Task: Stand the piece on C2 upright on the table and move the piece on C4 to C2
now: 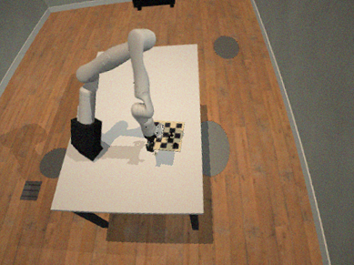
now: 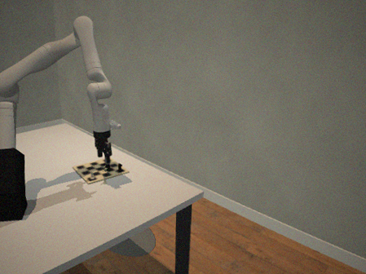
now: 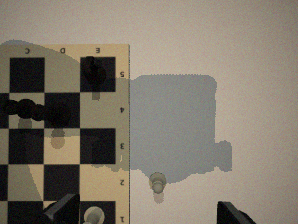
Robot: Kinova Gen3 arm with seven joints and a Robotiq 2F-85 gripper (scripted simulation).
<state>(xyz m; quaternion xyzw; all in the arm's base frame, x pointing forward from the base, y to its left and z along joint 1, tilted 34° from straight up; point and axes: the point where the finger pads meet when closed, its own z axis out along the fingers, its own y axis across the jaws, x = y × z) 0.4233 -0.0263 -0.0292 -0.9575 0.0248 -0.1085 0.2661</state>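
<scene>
Now: the dark chess piece 100 mm to the left of my hand, 80 mm below it and 60 mm ahead of it. From my hand the other things lie so: white piece: 90 mm below, 60 mm to the left, 50 mm behind; white pawn: 100 mm below, 10 mm to the right, 10 mm behind; black knight: 100 mm ahead, 90 mm below, 60 mm to the left.
</scene>
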